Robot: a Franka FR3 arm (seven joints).
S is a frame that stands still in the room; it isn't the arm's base.
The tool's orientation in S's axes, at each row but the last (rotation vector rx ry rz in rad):
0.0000, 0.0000, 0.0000
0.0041, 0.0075, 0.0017
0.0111, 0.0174, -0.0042
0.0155, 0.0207, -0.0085
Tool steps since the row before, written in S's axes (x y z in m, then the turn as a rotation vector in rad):
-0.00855, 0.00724, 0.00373, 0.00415, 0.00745, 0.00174
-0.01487, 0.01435, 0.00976, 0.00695, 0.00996, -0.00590
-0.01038, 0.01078, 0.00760, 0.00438, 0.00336, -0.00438
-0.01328, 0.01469, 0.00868, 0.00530, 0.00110, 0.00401
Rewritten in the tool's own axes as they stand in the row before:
-0.00855, 0.00724, 0.00373, 0.00415, 0.00745, 0.00174
-0.01492, 0.01441, 0.00959, 0.00701, 0.00992, -0.00589
-0.01055, 0.01082, 0.00730, 0.00444, 0.00333, -0.00434
-0.01358, 0.01471, 0.00817, 0.00521, 0.00121, 0.00410

